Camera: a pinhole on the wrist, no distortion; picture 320 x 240 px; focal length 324.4 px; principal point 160.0 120.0 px. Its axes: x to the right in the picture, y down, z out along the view. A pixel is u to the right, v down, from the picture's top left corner.
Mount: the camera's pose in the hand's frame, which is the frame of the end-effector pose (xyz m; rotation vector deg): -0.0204 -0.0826 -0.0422 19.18 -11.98 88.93
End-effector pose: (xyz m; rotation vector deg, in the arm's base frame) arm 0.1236 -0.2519 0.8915 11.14 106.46 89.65
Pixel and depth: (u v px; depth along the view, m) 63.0 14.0 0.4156
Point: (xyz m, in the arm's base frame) 0.2909 -0.0257 0.5125
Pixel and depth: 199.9 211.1 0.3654
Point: 0.4339 -0.0818 0.7663
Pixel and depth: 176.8 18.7 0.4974
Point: 0.3084 0.1210 0.6006
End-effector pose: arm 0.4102 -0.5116 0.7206 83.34 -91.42 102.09
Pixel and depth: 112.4 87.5 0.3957
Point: 0.7413 -0.7140 0.8578
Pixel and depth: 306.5 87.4 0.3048
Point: 0.5693 -0.7601 0.7357
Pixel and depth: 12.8 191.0 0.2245
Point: 0.6958 -0.5338 0.7902
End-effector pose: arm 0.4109 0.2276 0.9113 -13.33 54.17 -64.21
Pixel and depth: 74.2 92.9 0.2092
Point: 0.3759 0.0853 1.1082
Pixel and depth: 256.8 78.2 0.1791
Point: 0.4569 0.1303 1.0436
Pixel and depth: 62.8 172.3 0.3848
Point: 0.4031 0.0451 1.3041
